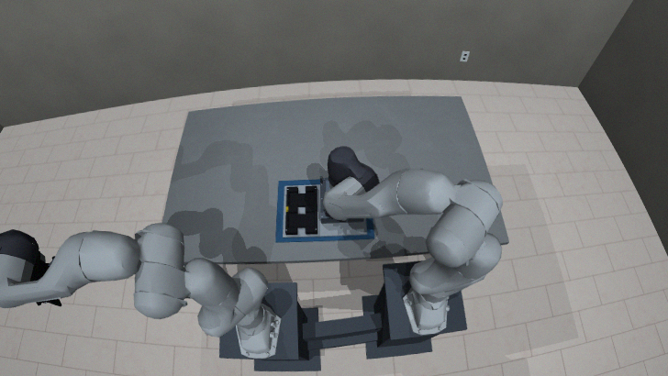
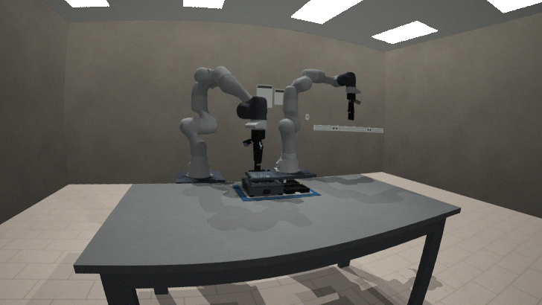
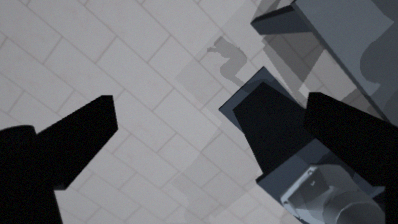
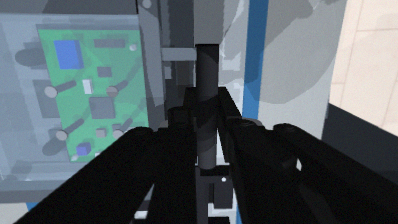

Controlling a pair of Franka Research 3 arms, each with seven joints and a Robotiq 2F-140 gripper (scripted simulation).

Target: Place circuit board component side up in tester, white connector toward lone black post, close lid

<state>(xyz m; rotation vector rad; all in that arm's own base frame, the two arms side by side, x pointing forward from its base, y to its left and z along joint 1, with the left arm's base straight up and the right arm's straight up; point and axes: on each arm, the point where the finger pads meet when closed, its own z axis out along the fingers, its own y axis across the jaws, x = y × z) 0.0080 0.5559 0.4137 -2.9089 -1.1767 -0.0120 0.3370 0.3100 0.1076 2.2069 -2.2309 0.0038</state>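
Note:
The clear lid lies 90 mm ahead of my right hand, 20 mm below it and 10 mm to the right of it. Round my right hand: green circuit board 80 mm ahead, 40 mm below, 10 mm to the right; then nest 90 mm ahead, 40 mm below; then black tray 160 mm to the left, 90 mm below, 90 mm ahead.

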